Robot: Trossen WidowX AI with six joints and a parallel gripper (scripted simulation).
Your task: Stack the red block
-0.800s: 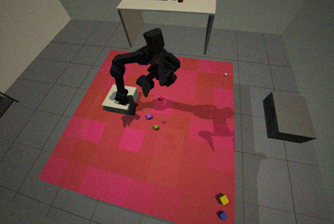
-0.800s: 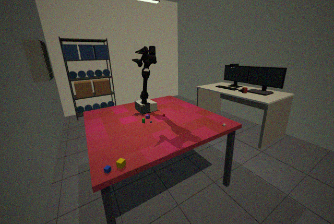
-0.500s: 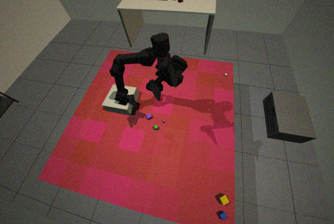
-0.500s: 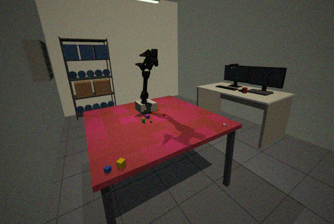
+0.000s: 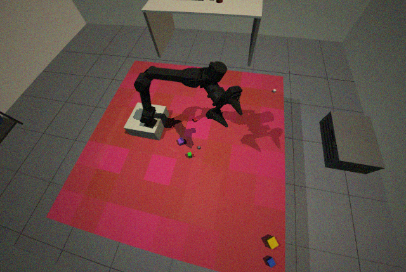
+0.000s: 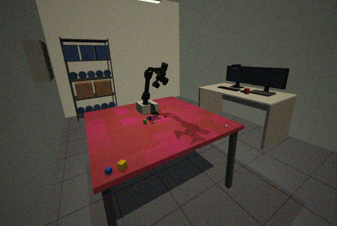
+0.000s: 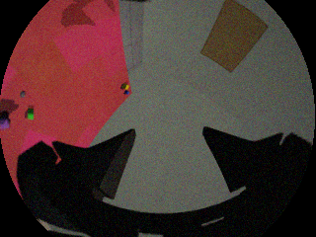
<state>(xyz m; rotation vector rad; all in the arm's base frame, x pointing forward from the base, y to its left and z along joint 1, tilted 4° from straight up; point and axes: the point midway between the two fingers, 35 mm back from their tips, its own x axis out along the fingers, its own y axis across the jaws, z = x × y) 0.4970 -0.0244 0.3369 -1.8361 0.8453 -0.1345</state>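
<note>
Now: gripper tip 44 cm above the red block, 28 cm past it and 18 cm to the right of it. The rest, counted from my gripper tip: purple block (44 cm below, 31 cm behind); small grey piece (45 cm below, 18 cm behind); yellow cube (43 cm below, 34 cm to the right, 33 cm ahead).
</note>
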